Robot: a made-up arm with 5 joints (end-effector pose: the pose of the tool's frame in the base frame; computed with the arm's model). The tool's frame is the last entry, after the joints.
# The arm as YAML. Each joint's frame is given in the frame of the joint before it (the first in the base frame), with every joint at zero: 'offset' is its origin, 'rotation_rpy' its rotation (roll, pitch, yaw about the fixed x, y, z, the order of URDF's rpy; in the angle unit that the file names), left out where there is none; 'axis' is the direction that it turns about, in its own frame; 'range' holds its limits. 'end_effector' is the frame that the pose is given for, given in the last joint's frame.
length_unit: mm
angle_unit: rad
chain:
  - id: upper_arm
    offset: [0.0, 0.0, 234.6]
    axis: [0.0, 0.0, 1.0]
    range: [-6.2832, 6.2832]
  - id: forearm
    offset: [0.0, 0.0, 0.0]
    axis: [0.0, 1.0, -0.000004]
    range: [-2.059, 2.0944]
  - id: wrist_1
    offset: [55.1, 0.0, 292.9]
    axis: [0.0, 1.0, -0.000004]
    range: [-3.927, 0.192]
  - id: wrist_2
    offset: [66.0, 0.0, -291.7]
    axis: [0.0, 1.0, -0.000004]
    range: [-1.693, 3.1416]
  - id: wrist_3
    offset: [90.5, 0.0, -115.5]
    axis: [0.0, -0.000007, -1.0]
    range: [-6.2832, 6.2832]
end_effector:
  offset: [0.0, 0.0, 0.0]
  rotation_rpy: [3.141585, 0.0, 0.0]
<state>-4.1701 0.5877 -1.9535 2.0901 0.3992</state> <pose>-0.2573 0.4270 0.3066 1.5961 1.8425 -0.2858</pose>
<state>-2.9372 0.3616 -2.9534 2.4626 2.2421</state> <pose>-0.3485 -0.0722 0.6694 -2.6328 -1.6212 0.1881</pose>
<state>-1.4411 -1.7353 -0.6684 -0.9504 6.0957</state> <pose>-0.0341 0.2612 0.5950 -0.1896 0.1373 1.5068</pose>
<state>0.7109 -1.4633 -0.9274 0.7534 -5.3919</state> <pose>-0.0192 -0.0165 0.6771 -1.6283 0.1473 -1.2161</pose>
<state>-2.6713 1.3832 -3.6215 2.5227 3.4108</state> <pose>-0.4820 -0.2450 0.3312 -2.9972 -0.3024 -0.4021</pose>
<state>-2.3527 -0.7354 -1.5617 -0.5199 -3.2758</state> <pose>0.0214 0.0215 0.8702 0.3808 0.1894 -2.4593</pose>
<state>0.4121 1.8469 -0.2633 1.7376 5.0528</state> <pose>-0.0863 -0.0377 0.1693 0.1548 0.1664 2.3157</pose>
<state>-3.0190 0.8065 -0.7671 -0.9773 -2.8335</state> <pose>-0.4473 -0.0551 0.1081 2.6309 -0.2447 -1.3078</pose>
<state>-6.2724 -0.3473 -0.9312 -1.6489 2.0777</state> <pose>0.1866 0.0020 0.6400 -0.1149 0.1928 -1.0489</pose>
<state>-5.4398 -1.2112 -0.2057 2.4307 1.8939</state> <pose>-0.0044 -0.0049 0.2719 1.8490 -1.0716 -0.2383</pose>
